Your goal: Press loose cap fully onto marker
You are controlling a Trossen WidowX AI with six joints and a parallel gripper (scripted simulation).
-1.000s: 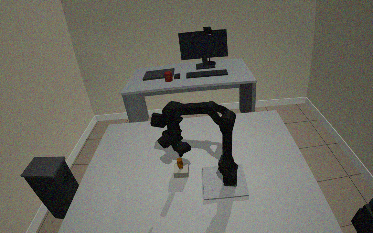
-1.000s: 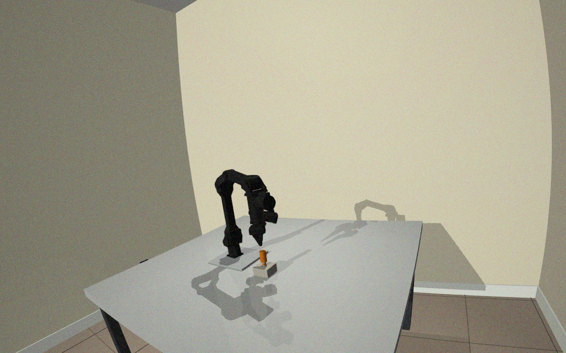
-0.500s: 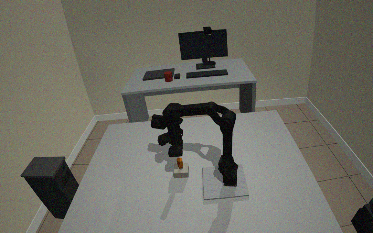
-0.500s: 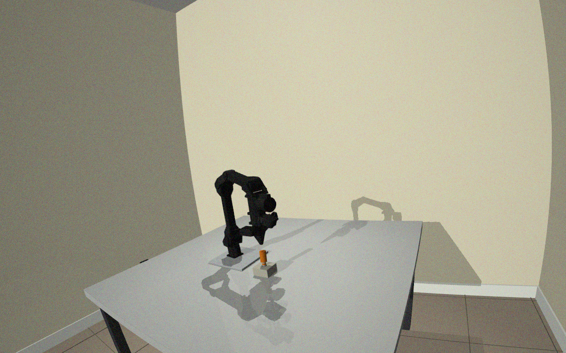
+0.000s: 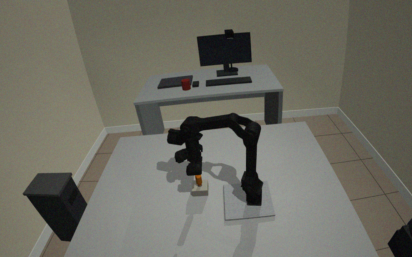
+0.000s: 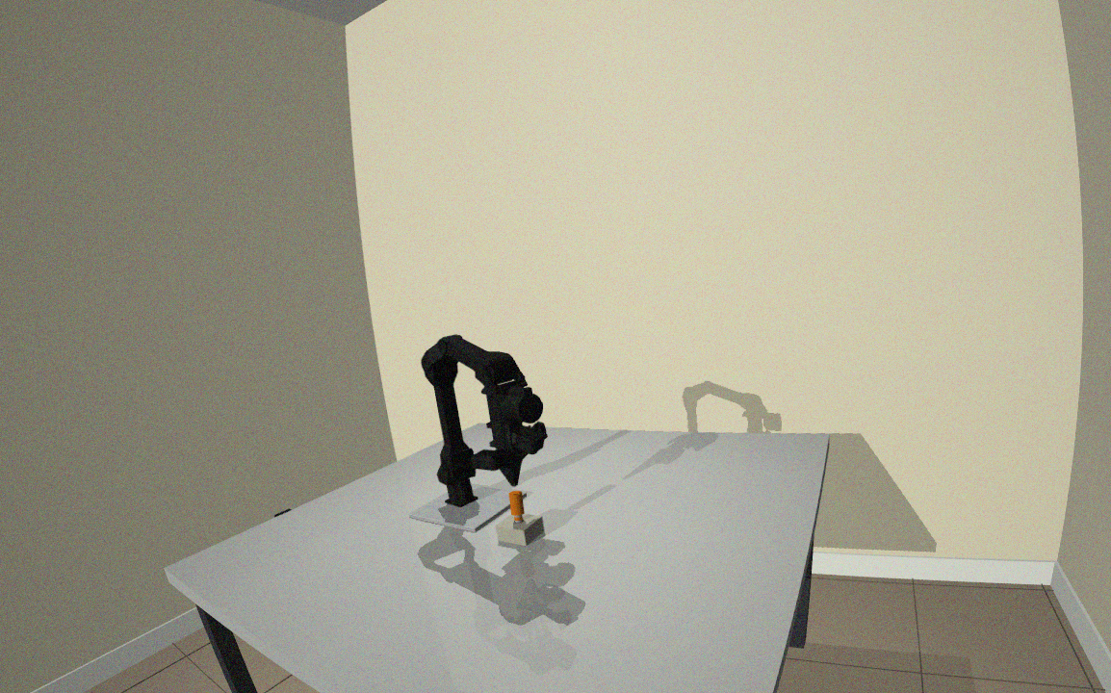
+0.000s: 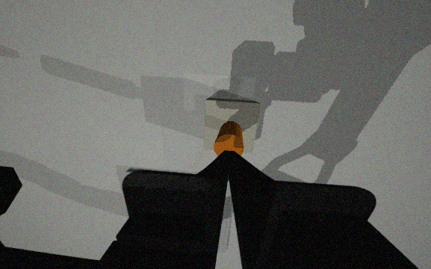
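The orange cap is 4 cm below my gripper tip.
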